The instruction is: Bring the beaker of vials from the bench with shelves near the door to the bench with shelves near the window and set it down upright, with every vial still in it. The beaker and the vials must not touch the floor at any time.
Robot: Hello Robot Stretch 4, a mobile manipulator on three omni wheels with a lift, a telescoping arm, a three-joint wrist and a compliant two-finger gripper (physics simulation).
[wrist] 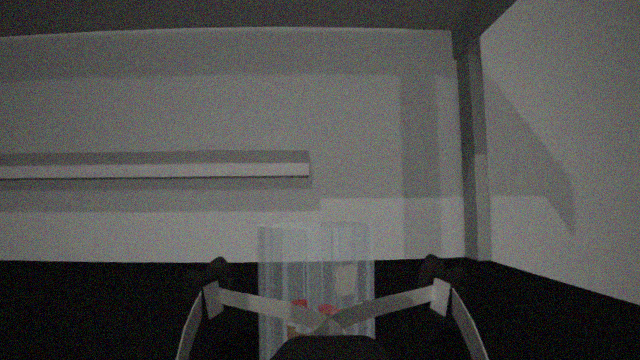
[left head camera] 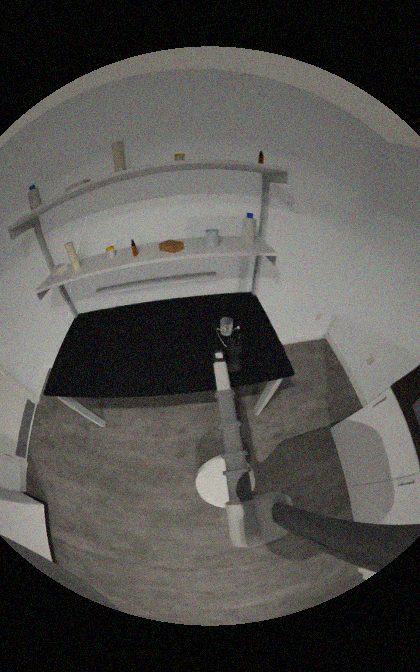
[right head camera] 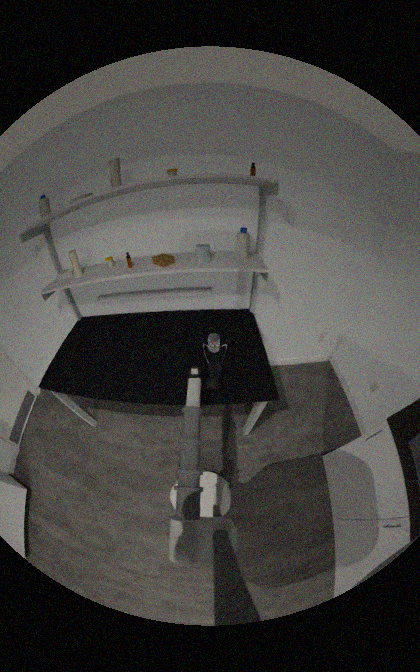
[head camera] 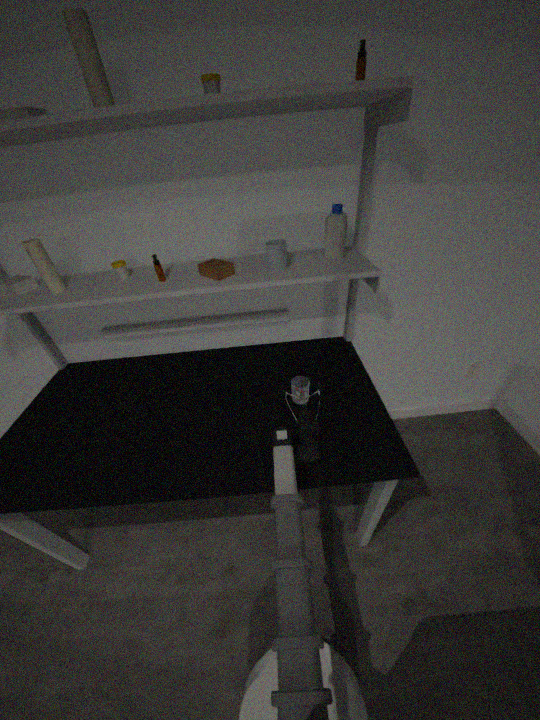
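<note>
A clear beaker (head camera: 299,383) (left head camera: 226,322) (right head camera: 214,339) (wrist: 272,285) stands upright on the black top of a bench with shelves (head camera: 174,418) (left head camera: 150,350) (right head camera: 140,350), toward its right side. Red-capped vials (wrist: 299,303) show low inside it in the wrist view; their lower parts are partly hidden by the gripper. My gripper (head camera: 302,393) (left head camera: 228,328) (right head camera: 215,345) (wrist: 325,278) is open, with one fingertip on each side of the beaker and a gap to it on both sides in the wrist view. The other bench cannot be made out.
A lower shelf (head camera: 191,289) (left head camera: 155,260) above the bench carries a blue-capped bottle (head camera: 335,235), a grey container (head camera: 276,254) and other items. A shelf post (wrist: 470,150) stands at the back right. White cabinets (left head camera: 367,470) (right head camera: 355,492) are at the right.
</note>
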